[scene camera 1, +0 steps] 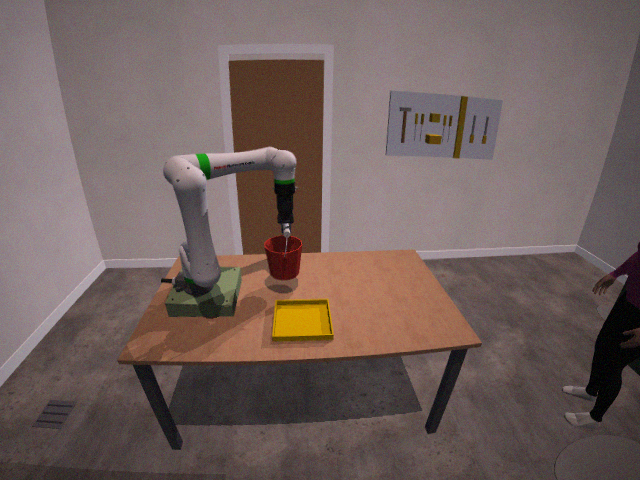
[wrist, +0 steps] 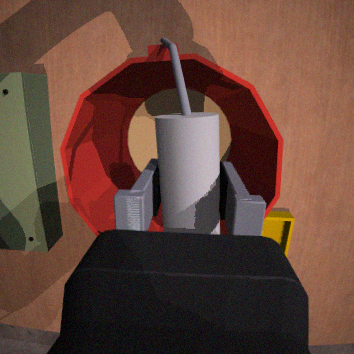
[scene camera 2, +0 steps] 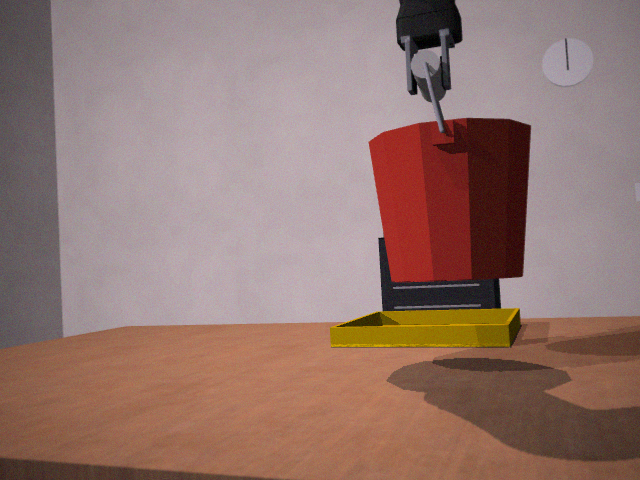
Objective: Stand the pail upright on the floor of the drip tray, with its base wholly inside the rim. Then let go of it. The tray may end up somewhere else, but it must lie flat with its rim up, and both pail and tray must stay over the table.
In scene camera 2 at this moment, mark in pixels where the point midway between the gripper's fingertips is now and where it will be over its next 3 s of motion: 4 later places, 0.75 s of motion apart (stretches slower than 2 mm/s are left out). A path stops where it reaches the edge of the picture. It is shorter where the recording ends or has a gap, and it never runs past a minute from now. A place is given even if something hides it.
The gripper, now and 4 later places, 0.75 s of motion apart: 429,90; 427,102; 425,111; 424,119; 424,124
